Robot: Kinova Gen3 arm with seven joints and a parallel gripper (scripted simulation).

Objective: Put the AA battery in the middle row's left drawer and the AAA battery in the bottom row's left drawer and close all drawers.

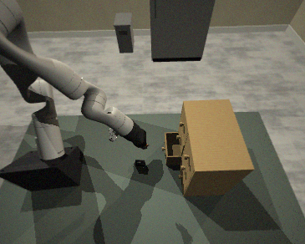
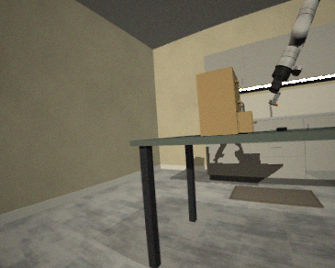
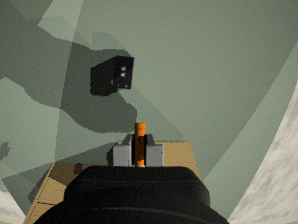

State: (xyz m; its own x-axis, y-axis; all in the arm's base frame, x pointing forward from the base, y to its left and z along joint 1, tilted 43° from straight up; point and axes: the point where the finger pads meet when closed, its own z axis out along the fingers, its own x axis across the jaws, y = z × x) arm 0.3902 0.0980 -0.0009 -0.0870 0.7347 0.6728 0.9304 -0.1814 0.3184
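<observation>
The thin orange battery is 1 cm below my hand and 1 cm ahead of it. Round my hand: green battery 26 cm ahead, 2 cm to the left, 2 cm below; small black block 14 cm below, 3 cm to the right, 1 cm behind.
</observation>
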